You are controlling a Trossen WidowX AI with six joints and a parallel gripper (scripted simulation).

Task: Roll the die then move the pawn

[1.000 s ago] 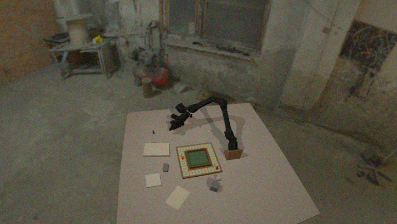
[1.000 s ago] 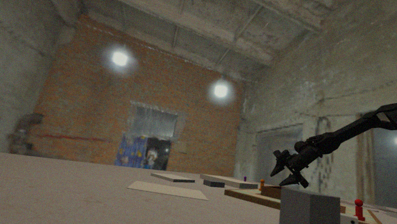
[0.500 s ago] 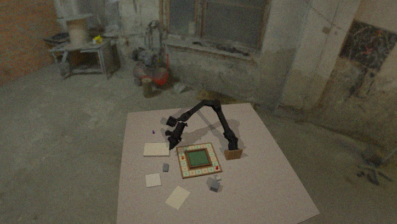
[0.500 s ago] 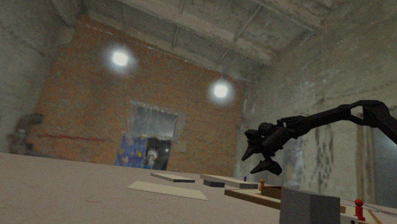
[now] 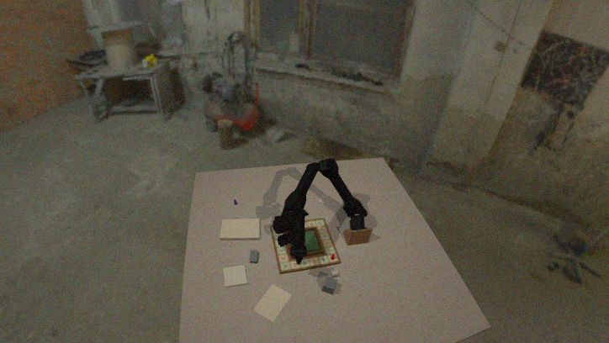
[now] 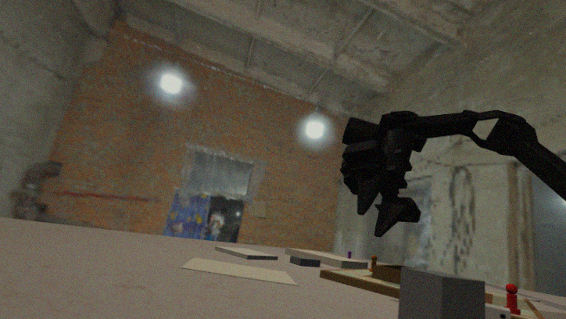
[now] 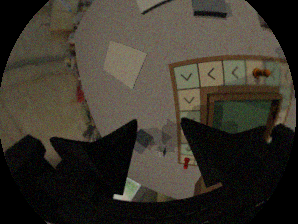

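Right now my gripper tip is 160 mm past the white die, 20 mm to the right of it and 80 mm above it. Round my gripper tip: green tray: 40 mm behind, 160 mm to the right, 90 mm below; orange pawn: 80 mm ahead, 160 mm to the right, 70 mm below; red pawn: 170 mm behind, 60 mm to the right, 70 mm below.
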